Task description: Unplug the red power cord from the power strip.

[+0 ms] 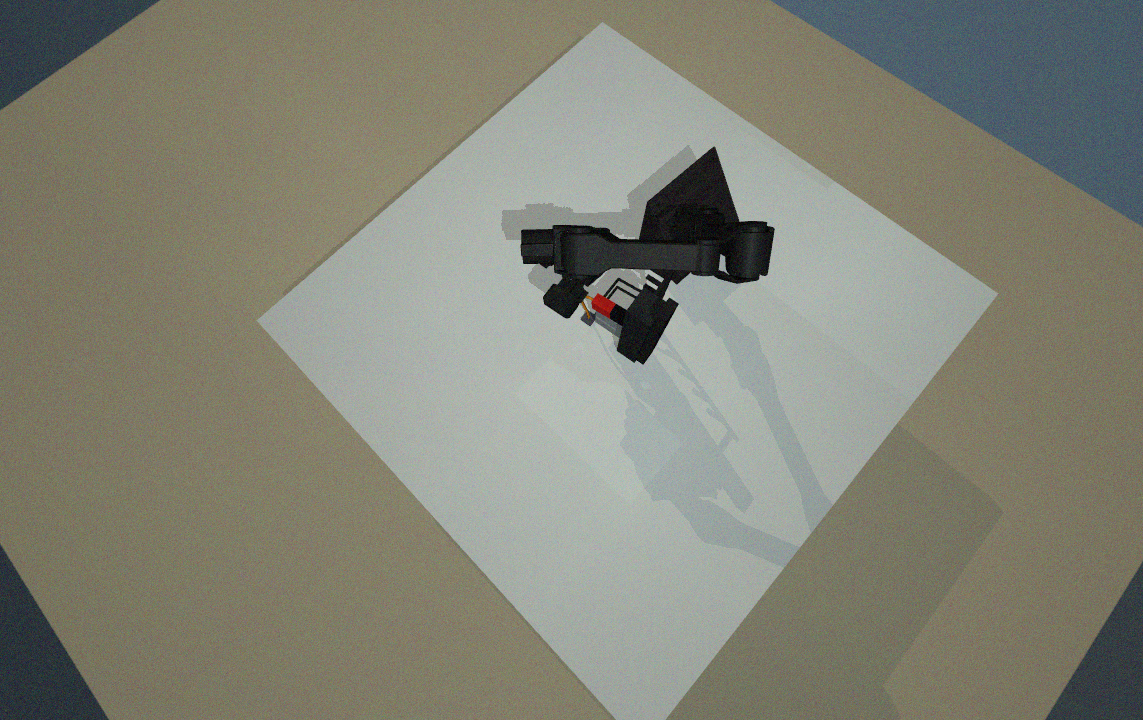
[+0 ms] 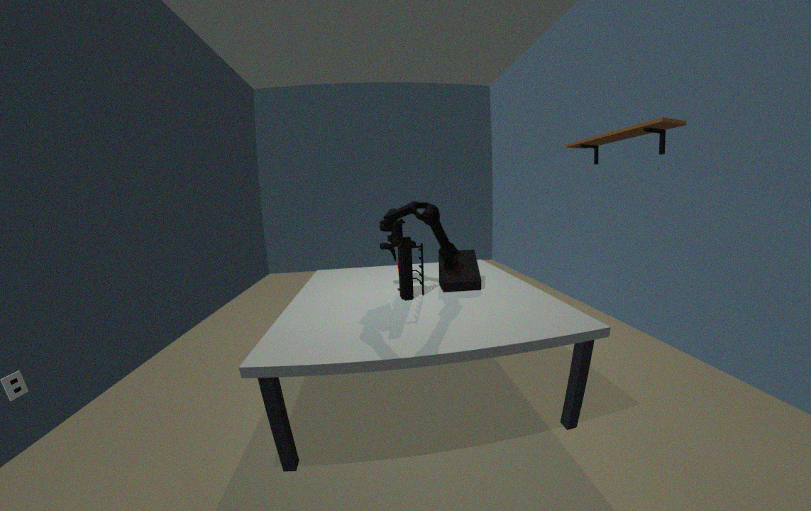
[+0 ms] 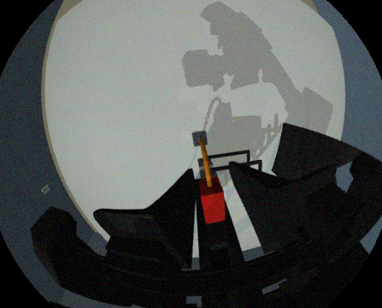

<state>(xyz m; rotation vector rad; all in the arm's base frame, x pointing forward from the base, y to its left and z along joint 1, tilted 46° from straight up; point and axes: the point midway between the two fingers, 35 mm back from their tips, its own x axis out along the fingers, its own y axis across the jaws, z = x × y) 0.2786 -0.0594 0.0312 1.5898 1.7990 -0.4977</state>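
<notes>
Right now the red plug is 20 mm behind my gripper tip, 70 mm to the left of it and 10 mm below it. The rest, counted from my gripper tip: dark upright column: 40 mm behind, 170 mm to the left, 10 mm below.
</notes>
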